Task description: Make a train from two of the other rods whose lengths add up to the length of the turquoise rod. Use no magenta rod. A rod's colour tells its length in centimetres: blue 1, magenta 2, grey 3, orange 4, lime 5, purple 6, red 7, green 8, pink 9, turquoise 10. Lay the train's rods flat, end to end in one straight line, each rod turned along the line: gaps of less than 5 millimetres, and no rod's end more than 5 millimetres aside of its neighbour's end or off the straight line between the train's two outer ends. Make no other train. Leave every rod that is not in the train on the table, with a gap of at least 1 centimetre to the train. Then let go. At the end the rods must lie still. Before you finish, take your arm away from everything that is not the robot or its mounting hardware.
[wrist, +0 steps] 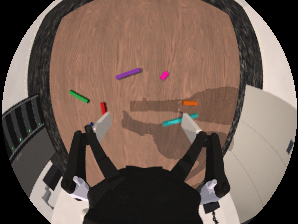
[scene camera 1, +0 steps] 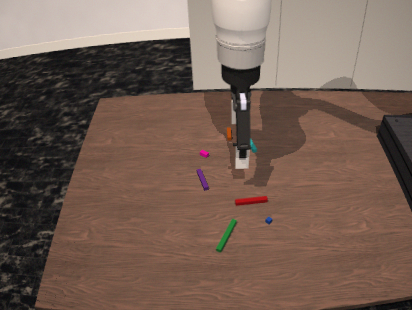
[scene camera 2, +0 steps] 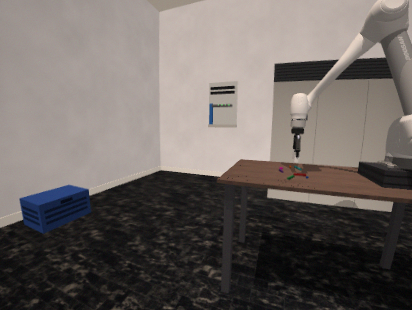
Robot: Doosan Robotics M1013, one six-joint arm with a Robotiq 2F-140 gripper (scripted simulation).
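Observation:
Scene camera 1: my gripper [scene camera 1: 239,143]. Wrist view: gripper again [wrist: 146,119].

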